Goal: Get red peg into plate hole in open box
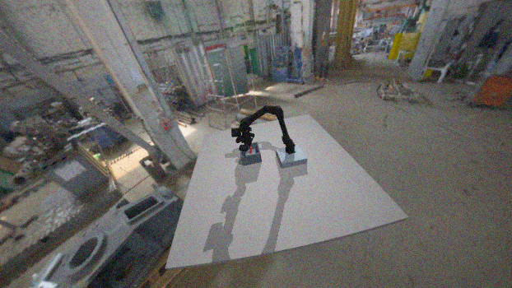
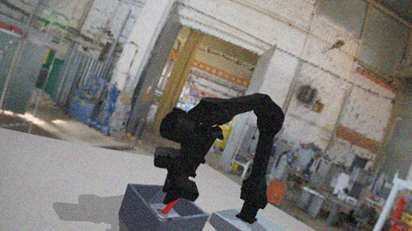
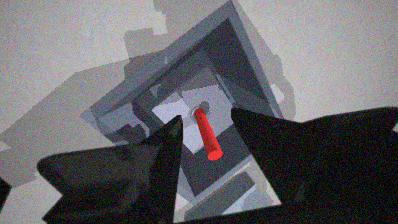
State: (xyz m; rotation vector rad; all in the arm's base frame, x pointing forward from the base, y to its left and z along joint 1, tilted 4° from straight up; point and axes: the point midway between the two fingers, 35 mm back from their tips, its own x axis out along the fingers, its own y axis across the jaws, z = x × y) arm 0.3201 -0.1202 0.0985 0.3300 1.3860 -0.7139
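Now: the red peg 2 cm below my gripper tip, 2 cm behind it and 1 cm to the left of it. From my gripper tip the other things lie so: plate (6 cm below, 1 cm to the left, 1 cm behind); grey box (8 cm below, 1 cm to the left, 1 cm behind).
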